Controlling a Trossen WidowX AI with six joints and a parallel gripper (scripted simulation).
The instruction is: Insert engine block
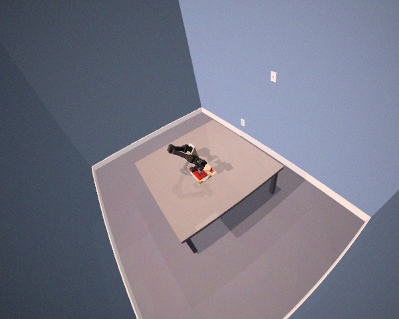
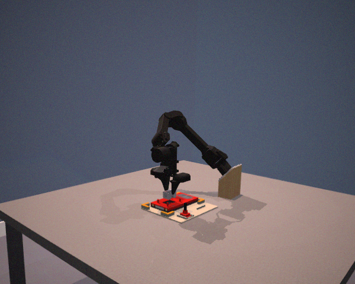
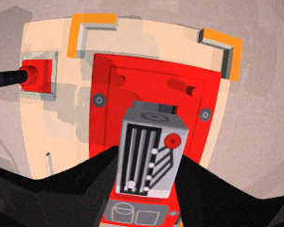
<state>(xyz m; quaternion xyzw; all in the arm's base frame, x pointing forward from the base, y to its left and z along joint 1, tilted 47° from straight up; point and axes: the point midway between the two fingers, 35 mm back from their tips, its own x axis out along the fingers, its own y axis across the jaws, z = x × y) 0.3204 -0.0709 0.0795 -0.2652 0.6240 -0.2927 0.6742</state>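
The grey engine block lies 10 mm below my gripper tip.
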